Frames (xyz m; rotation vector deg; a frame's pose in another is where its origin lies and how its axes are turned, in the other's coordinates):
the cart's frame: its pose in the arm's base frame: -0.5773 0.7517 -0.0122 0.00 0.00 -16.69
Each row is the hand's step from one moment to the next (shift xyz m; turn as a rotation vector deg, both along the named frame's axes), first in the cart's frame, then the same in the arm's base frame.
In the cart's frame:
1: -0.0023 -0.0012 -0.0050 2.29 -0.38 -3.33
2: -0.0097 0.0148 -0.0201 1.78 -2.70 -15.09
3: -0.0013 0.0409 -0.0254 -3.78 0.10 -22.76
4: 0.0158 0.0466 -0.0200 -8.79 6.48 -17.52
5: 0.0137 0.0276 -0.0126 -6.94 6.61 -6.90
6: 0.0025 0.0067 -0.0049 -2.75 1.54 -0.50
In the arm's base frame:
1: -0.0025 -0.0005 -0.0050 2.08 -1.02 -3.33
2: -0.0050 0.0170 -0.0201 0.93 -3.10 -15.09
3: 0.0105 0.0396 -0.0254 -3.59 1.18 -22.76
4: 0.0285 0.0401 -0.0200 -6.56 8.73 -17.52
5: 0.0210 0.0225 -0.0126 -4.75 8.32 -6.90
6: 0.0043 0.0057 -0.0049 -2.19 2.26 -0.50

